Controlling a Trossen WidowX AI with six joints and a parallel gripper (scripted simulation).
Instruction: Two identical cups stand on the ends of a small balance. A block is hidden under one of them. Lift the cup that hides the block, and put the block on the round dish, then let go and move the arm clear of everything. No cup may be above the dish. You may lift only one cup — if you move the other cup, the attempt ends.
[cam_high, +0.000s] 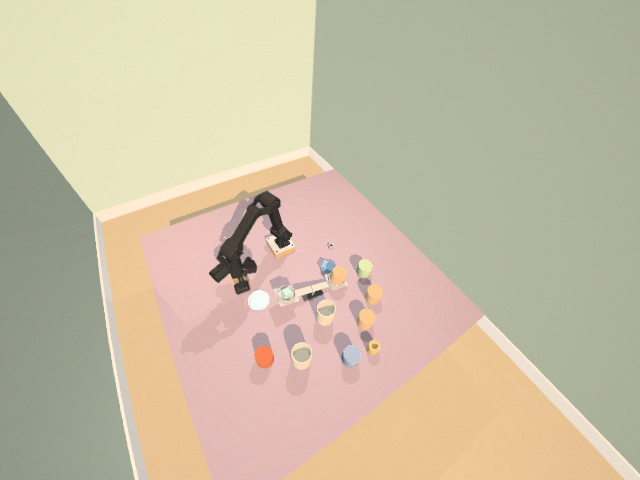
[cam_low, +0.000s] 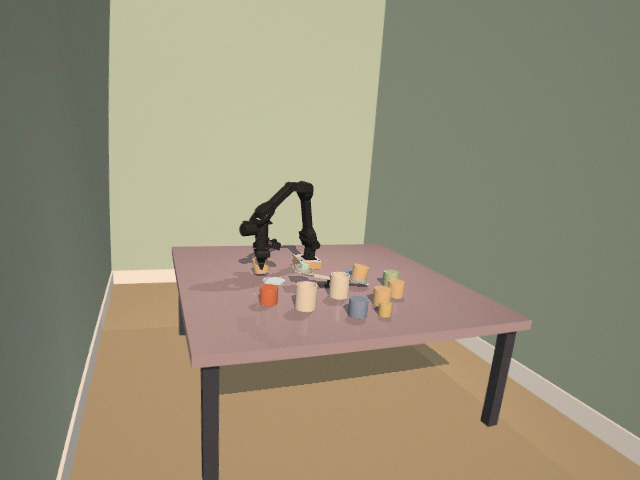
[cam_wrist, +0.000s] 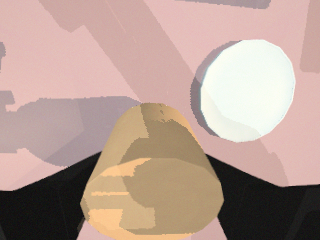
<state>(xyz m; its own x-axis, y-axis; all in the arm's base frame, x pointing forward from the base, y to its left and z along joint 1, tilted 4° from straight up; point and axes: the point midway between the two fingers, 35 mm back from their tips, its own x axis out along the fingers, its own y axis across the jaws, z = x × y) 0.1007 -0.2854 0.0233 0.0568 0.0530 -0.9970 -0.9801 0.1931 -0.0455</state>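
Right now the pale green block is 180 mm ahead of my gripper tip, 140 mm to the left of it and 50 mm above it. The rest, counted from my gripper tip: blue block (140 mm ahead, 400 mm to the left, 20 mm below); round dish (100 mm ahead, 30 mm to the left, 30 mm below); green cup (260 mm ahead, 520 mm to the left).
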